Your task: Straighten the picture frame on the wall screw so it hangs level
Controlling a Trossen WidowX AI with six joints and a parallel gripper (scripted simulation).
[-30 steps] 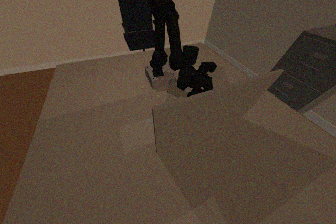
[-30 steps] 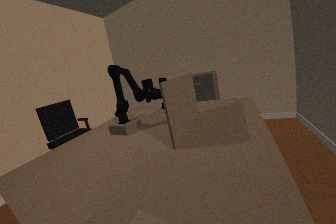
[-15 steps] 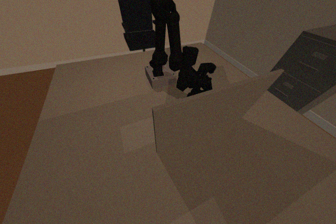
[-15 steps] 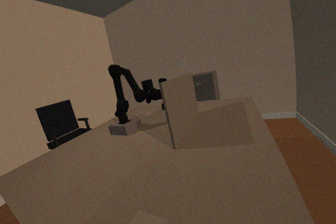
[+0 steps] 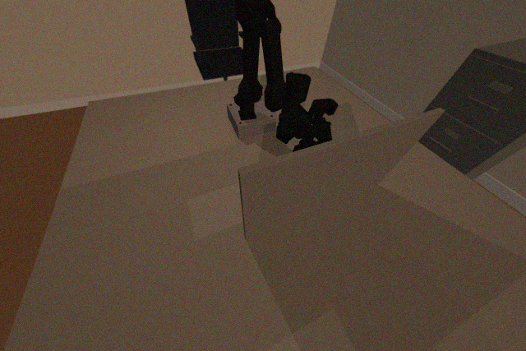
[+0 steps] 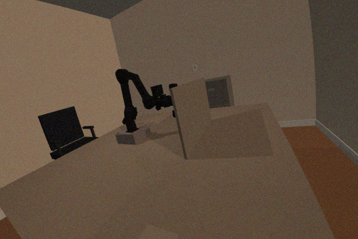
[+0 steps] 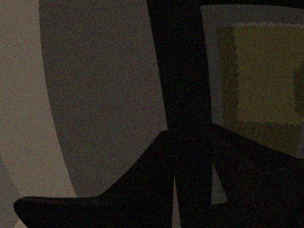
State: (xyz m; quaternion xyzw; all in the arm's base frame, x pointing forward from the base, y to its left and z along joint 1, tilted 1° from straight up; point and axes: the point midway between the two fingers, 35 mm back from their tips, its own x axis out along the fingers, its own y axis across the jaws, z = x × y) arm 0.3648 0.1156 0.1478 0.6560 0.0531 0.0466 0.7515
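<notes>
Right now the picture frame is 1 cm ahead of my gripper tip and 5 cm below it. Round my gripper tip: wall panel 2 cm ahead, 1 cm to the left, 7 cm below.
</notes>
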